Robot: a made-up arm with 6 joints.
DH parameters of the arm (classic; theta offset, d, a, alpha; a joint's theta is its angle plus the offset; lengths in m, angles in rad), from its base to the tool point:
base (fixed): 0.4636 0 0.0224 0
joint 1: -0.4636 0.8 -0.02 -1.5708
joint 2: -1.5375 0 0.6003 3.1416
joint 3: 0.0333 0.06 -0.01 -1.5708
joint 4: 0 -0.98 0 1.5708
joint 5: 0 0.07 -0.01 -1.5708
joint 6: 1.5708 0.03 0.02 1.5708
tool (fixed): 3.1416 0.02 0 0
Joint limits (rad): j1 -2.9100..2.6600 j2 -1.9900..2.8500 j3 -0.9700..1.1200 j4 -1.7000..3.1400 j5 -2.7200..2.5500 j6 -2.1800..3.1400
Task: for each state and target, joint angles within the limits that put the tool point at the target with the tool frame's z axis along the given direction. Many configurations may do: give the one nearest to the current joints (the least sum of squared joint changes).
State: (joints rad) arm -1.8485 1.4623 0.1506 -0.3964 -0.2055 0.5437
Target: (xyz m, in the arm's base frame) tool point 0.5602 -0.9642 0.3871 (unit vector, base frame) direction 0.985 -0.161 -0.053
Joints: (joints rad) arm -0.9743 0.9911 0.1181 0.0887 -0.7156 0.7455
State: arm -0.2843 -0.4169 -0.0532 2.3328 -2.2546 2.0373
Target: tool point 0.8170 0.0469 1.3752 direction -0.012 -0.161 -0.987
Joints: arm 0.0603 -0.2999 -0.3376 1.7192 -2.2386 1.5510
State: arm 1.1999 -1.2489 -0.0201 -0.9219 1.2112 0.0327
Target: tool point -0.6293 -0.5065 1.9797 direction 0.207 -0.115 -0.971
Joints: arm 0.5918 -1.1727 0.7402 -0.9642 1.2641 0.0641
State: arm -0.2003 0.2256 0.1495 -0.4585 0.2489 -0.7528
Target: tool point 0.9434 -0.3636 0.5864 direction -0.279 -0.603 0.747
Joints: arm -0.2713 0.6153 -0.1608 -0.4051 0.7232 -0.4359
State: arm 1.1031 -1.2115 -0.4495 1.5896 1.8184 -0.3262
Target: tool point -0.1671 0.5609 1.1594 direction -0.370 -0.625 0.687
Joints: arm 1.9592 -0.6555 -0.8579 2.2238 1.3885 -0.9555
